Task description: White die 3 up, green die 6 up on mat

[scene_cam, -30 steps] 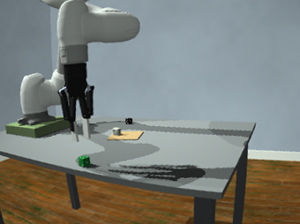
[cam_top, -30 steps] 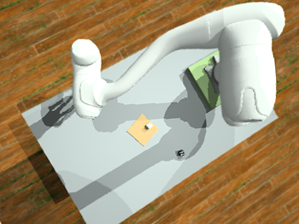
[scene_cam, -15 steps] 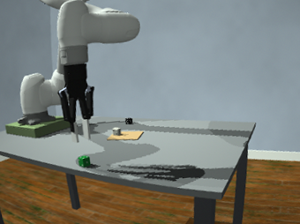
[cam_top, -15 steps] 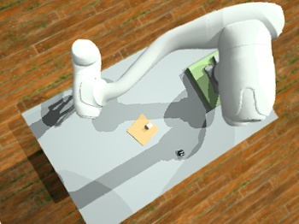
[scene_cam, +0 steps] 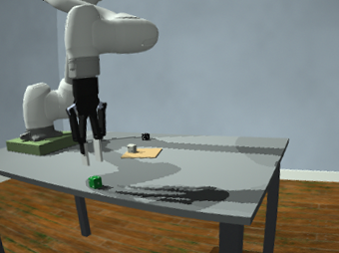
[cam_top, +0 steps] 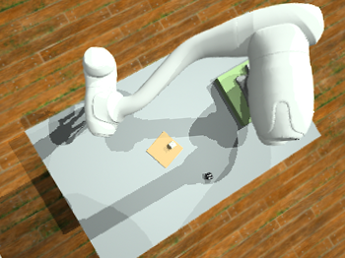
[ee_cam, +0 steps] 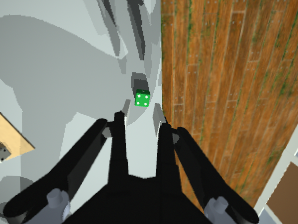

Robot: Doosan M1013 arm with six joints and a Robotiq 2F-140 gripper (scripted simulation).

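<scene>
Right now the green die is 90 mm below my hand. Round my hand: white die: 370 mm to the left, 170 mm behind, 90 mm below; then black die: 610 mm to the left, 280 mm behind, 90 mm below; then tan mat: 380 mm to the left, 120 mm behind, 100 mm below.
</scene>
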